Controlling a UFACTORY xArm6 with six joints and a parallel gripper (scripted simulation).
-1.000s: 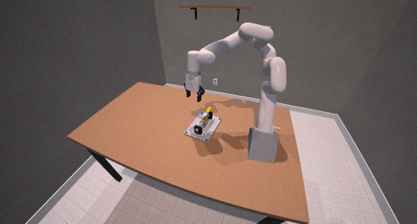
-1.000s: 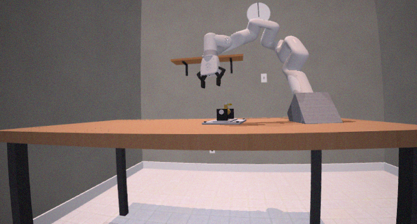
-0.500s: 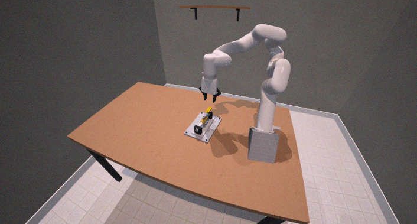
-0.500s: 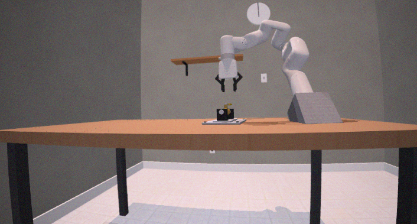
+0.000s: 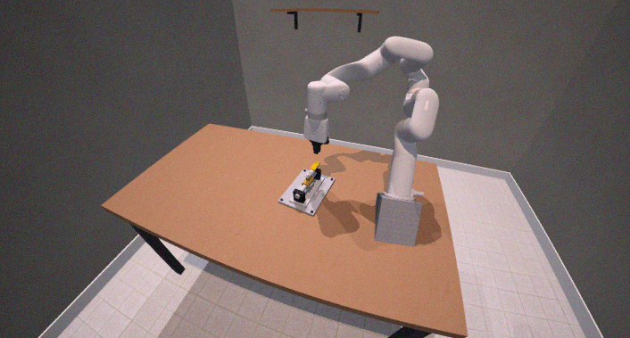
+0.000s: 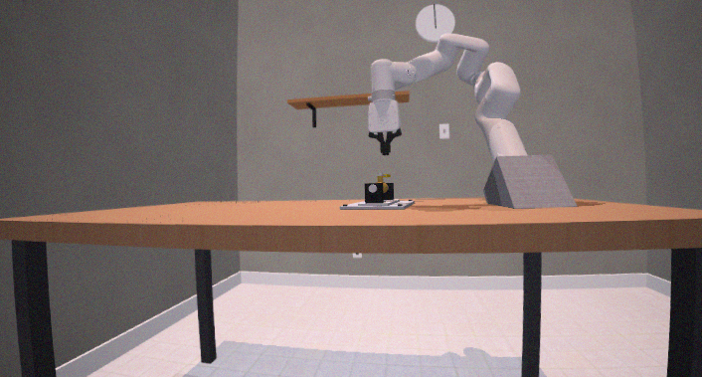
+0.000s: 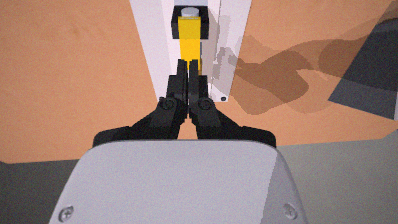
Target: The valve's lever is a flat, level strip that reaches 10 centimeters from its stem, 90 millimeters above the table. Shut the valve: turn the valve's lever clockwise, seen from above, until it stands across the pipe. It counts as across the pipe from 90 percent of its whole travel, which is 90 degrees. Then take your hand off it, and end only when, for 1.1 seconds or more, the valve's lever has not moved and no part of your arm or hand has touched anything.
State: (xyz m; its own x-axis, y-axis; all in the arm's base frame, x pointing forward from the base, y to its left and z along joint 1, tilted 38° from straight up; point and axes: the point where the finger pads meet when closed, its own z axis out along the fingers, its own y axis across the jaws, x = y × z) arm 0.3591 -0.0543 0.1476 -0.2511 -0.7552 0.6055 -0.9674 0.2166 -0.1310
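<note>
Now: hand 10 mm short of the yellow lever, 50 mm to the right of it and 80 mm above it. The rest, counted from my hand: baseplate: 20 mm ahead, 90 mm to the left, 170 mm below.
</note>
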